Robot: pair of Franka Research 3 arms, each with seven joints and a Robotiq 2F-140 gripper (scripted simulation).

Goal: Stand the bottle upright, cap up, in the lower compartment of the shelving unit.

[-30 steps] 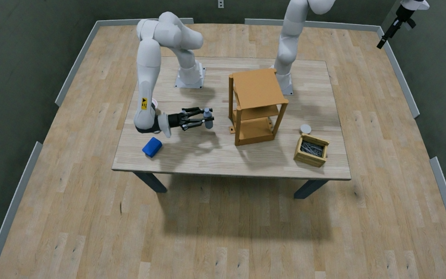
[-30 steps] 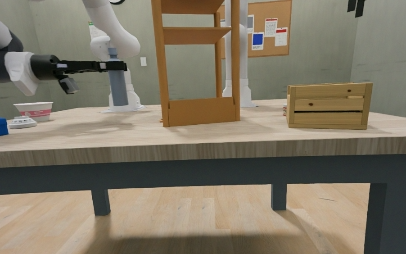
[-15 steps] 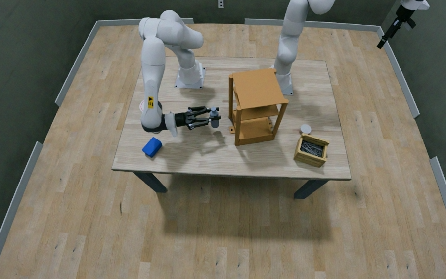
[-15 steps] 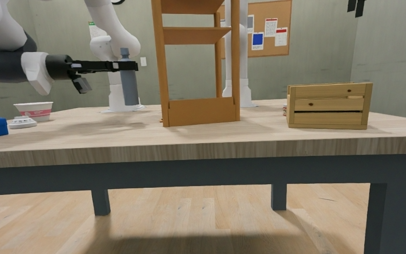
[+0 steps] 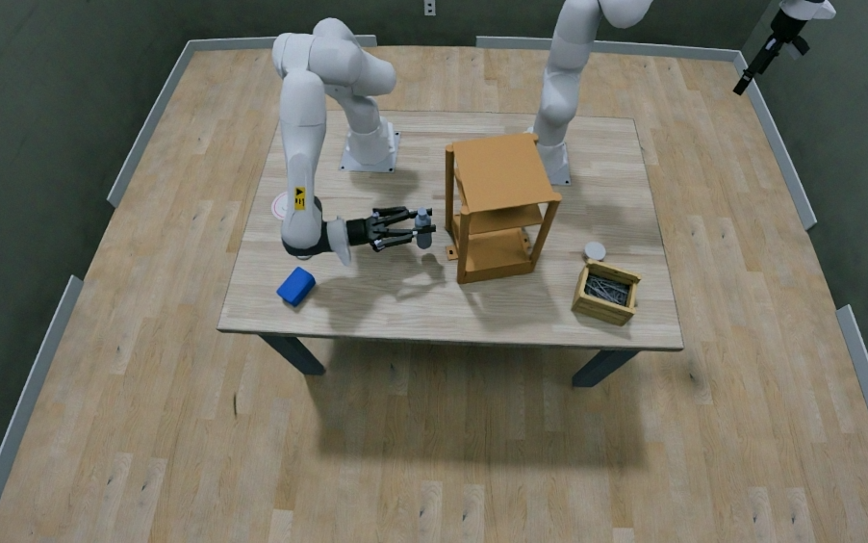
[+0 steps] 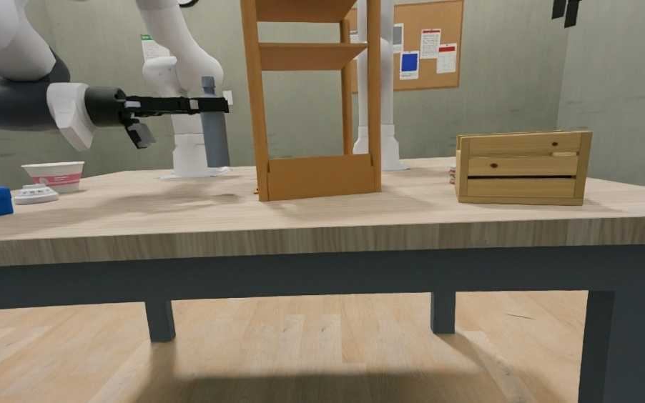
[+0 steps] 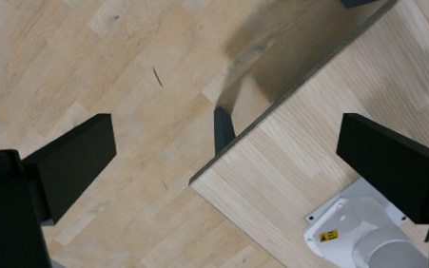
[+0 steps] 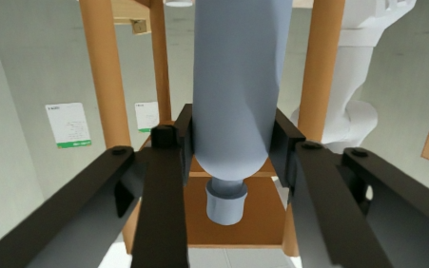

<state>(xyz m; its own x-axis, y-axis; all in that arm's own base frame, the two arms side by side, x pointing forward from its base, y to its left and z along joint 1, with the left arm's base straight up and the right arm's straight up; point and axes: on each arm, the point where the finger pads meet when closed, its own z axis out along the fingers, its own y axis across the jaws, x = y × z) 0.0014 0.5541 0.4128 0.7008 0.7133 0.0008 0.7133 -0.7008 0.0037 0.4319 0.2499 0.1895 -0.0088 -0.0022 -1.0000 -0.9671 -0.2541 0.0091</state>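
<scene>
Now: the orange-brown shelving unit 20 cm to the left of my right hand and 4 cm behind it. From my right hand the other things lie so: blue box (39 cm to the right, 17 cm ahead, 16 cm below); blue-grey bottle (1 cm below).
</scene>
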